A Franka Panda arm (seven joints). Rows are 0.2 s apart.
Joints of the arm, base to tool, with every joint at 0 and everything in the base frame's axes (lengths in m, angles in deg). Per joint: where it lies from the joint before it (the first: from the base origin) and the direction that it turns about. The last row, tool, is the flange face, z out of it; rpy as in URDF.
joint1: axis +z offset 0 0 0.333
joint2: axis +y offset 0 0 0
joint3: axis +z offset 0 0 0.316
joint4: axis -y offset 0.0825 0 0
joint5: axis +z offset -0.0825 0 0.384
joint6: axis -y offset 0 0 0
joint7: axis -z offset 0.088 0 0
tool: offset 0 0 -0.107 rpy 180 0 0
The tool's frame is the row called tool.
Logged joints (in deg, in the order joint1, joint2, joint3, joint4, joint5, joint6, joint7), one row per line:
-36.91, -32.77, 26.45, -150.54, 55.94, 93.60, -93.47
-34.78, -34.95, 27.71, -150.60, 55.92, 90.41, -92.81
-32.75, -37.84, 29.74, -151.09, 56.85, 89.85, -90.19
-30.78, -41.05, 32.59, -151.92, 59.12, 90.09, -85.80
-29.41, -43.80, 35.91, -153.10, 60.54, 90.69, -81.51
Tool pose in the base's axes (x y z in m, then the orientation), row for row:
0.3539, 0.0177, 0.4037, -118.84, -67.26, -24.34
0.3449, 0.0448, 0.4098, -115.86, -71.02, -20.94
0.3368, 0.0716, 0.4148, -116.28, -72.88, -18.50
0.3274, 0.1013, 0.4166, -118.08, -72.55, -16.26
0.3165, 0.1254, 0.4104, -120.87, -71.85, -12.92
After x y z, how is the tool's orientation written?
As a rotation vector, in degrees.
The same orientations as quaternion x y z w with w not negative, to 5 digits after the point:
-0.80175, -0.45377, -0.16421, 0.35261
-0.78533, -0.48139, -0.14194, 0.36245
-0.78519, -0.49213, -0.12492, 0.35451
-0.79402, -0.48785, -0.10934, 0.34581
-0.80740, -0.47995, -0.08630, 0.33212

